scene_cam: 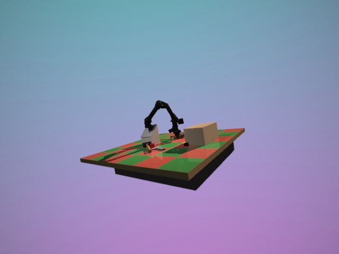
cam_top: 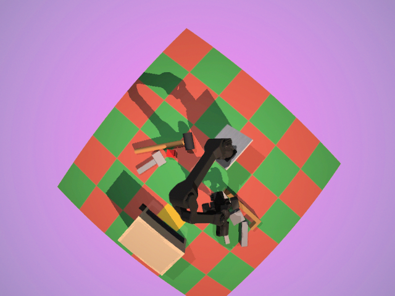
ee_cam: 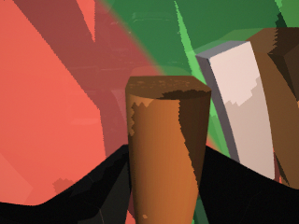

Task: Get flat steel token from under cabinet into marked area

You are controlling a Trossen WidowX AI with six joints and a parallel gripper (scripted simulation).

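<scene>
Right now my gripper tip is 40 mm past the pale bar and 10 mm to the right of it. Also, from my gripper tip: grey block (130 mm to the left, 10 mm behind, 10 mm above); then grey bar (250 mm to the left, 40 mm ahead); then red cube (380 mm to the right, 10 mm behind, 10 mm above).
</scene>
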